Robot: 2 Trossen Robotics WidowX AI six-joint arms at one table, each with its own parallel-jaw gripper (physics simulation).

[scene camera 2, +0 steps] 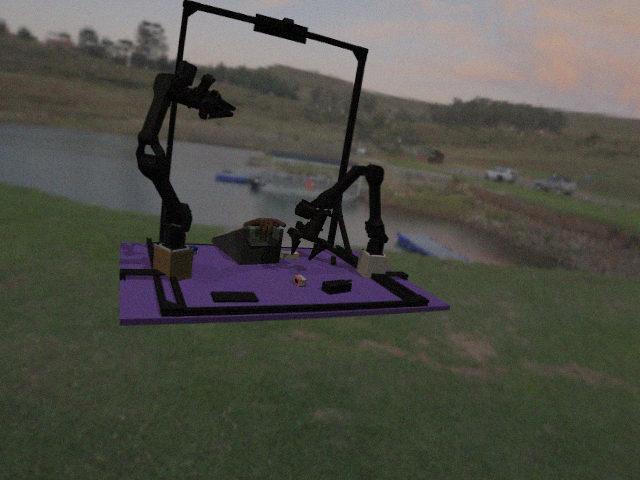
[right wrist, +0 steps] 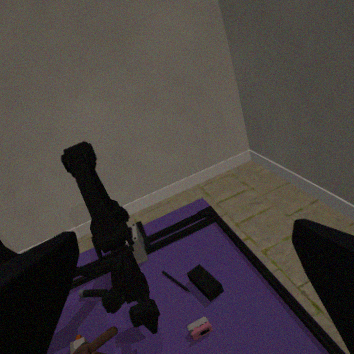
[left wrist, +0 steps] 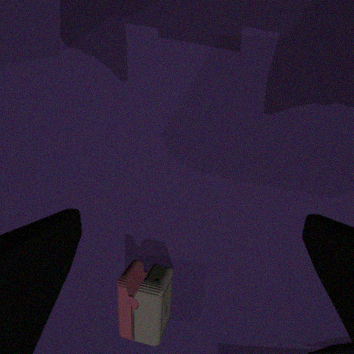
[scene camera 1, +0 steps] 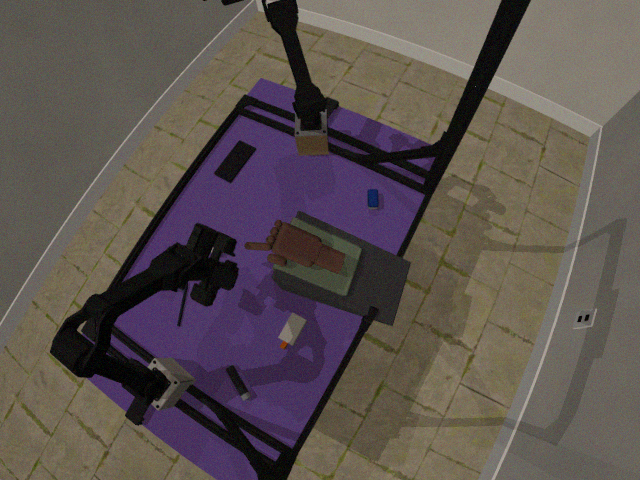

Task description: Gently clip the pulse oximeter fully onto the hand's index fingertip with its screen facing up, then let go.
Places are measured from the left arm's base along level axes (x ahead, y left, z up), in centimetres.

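Pixels of known places: left gripper, fingertip midpoint: [scene camera 2: 300, 257] [right wrist: 151, 321] [left wrist: 194, 223]; right gripper, fingertip midpoint: [scene camera 2: 234, 112] [right wrist: 186, 236] [scene camera 1: 212, 1]; left arm's base at its link origin: [scene camera 2: 374, 252] [scene camera 1: 156, 384]; right arm's base at its link origin: [scene camera 2: 174, 246] [scene camera 1: 310, 122].
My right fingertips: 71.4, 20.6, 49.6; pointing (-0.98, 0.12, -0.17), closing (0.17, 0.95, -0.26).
For each thing: its top centre in the pictures, then the offset to it from my right fingertips, as dx, dy, dz. "spot": a spot on its surface instead.
- pulse oximeter at its top centre: [left wrist: 136, 317] [right wrist: 197, 324] [scene camera 2: 300, 276] -33.0, -5.0, -56.9
- green pad at a spot on its surface: [scene camera 1: 353, 268] spot: -15.6, -43.8, -50.1
- grey wedge at a spot on its surface: [scene camera 1: 382, 276] spot: -11.9, -51.1, -54.9
- black box at its top centre: [right wrist: 202, 277] [scene camera 2: 337, 282] -46.5, +0.5, -56.6
- thin dark pen at its top centre: [scene camera 1: 182, 302] [right wrist: 175, 280] -51.9, -7.9, -59.2
- flat black slab at its top centre: [scene camera 2: 234, 295] [scene camera 1: 234, 160] -5.8, +10.6, -59.3
- blue block at its top centre: [scene camera 1: 373, 196] +7.7, -35.4, -56.9
- white-and-orange box at its top centre: [scene camera 1: 290, 332] [right wrist: 76, 348] [scene camera 2: 291, 252] -38.6, -39.4, -57.3
- dark cylinder at its top centre: [scene camera 1: 236, 383] [right wrist: 91, 290] -58.8, -36.1, -57.4
The pulse oximeter [scene camera 2: 299, 280] [left wrist: 145, 305] [right wrist: 200, 328], pink on one half and pale on the other, lies on the purple table with its halves side by side. In scene camera 1 it does not show. The brown hand [scene camera 1: 297, 242] [scene camera 2: 264, 223] rests on a green pad [scene camera 1: 353, 268] on a grey wedge [scene camera 1: 382, 276]; its index finger [scene camera 1: 255, 245] [right wrist: 104, 339] sticks out. My left gripper [scene camera 1: 233, 260] [scene camera 2: 302, 254] [left wrist: 194, 223] is open and empty above the table, near the fingertip; the oximeter shows low between its fingers in the left wrist view. My right gripper [scene camera 2: 233, 111] [right wrist: 186, 236] is open, empty and high up.
A black box [scene camera 2: 336, 286] [right wrist: 205, 282] and a thin dark pen [scene camera 1: 183, 307] [right wrist: 175, 281] lie near the left arm. A flat black slab [scene camera 1: 235, 161] [scene camera 2: 234, 296], a blue block [scene camera 1: 372, 198], a white-and-orange box [scene camera 1: 293, 329] and a dark cylinder [scene camera 1: 238, 382] lie around the table.
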